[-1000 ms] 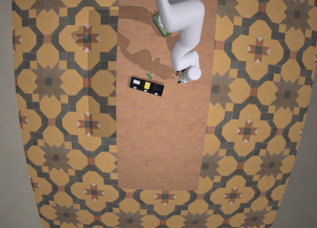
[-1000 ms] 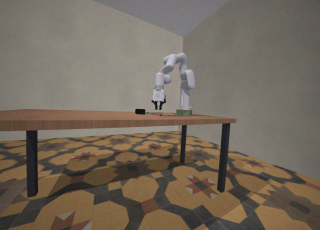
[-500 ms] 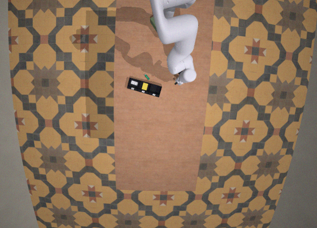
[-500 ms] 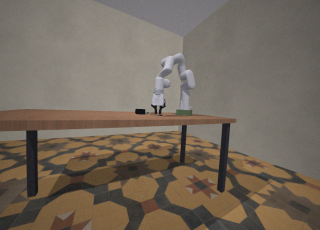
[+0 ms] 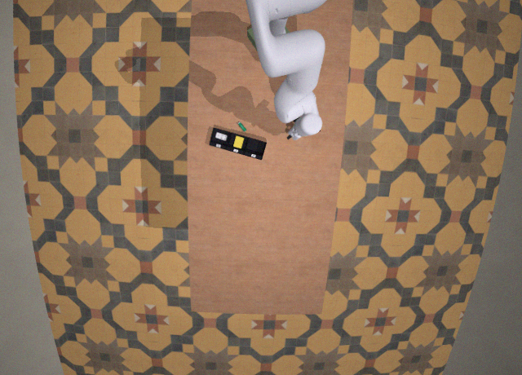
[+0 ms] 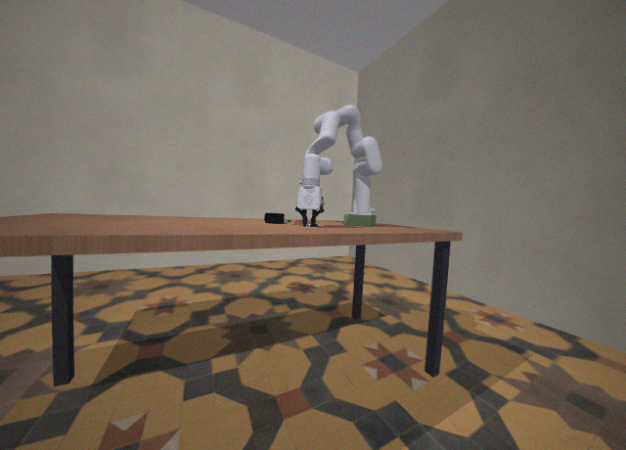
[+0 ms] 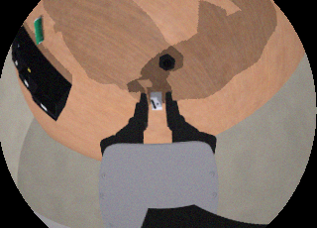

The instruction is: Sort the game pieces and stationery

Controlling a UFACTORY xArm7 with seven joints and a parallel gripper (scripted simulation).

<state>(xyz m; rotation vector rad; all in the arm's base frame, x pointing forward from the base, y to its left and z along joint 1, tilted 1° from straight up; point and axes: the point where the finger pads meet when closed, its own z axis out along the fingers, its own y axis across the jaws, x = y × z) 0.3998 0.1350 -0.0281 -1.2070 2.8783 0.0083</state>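
Now: hand 10 mm above the pale piece. Also, from my hand: yellow block (70 mm ahead, 260 mm to the right, 10 mm below); green piece (250 mm to the right, 20 mm below); black piece (50 mm behind, 30 mm to the right, 20 mm below).
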